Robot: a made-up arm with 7 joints.
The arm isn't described. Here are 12 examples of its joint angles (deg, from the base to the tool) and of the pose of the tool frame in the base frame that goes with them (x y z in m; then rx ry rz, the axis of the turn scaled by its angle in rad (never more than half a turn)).
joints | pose
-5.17 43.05 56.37 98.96 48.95 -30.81 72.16 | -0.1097 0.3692 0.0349 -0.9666 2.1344 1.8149
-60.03 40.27 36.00 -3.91 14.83 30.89 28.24 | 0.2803 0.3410 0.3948 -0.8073 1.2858 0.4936
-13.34 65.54 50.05 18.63 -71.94 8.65 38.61 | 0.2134 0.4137 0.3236 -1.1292 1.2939 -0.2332
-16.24 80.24 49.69 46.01 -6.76 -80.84 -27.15 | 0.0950 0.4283 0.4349 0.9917 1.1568 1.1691
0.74 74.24 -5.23 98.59 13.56 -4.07 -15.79 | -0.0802 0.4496 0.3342 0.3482 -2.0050 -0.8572
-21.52 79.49 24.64 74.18 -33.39 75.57 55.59 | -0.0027 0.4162 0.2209 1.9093 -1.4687 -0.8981
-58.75 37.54 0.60 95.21 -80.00 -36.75 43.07 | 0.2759 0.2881 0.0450 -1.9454 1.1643 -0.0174
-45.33 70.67 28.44 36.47 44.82 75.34 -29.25 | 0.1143 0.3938 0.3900 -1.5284 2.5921 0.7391
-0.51 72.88 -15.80 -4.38 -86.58 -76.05 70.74 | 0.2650 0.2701 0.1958 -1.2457 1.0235 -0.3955
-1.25 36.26 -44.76 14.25 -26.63 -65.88 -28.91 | 0.1448 0.1100 -0.0222 1.2407 1.5804 -1.1011
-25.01 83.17 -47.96 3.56 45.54 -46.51 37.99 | 0.2981 0.1990 0.1730 1.9840 1.1701 0.4791
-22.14 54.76 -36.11 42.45 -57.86 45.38 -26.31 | 0.1328 0.3040 0.0459 0.3229 -2.4360 0.7851
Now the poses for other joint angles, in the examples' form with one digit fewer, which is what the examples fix.
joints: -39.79 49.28 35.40 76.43 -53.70 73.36 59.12
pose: 0.159 0.267 0.042 1.690 -1.832 0.265
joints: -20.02 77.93 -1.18 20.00 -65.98 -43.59 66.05
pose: 0.301 0.361 0.318 -0.901 1.020 0.108
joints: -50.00 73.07 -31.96 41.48 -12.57 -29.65 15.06
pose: 0.335 0.357 0.299 0.596 1.832 0.773
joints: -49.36 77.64 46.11 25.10 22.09 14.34 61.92
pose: 0.098 0.450 0.497 -1.215 0.447 1.299
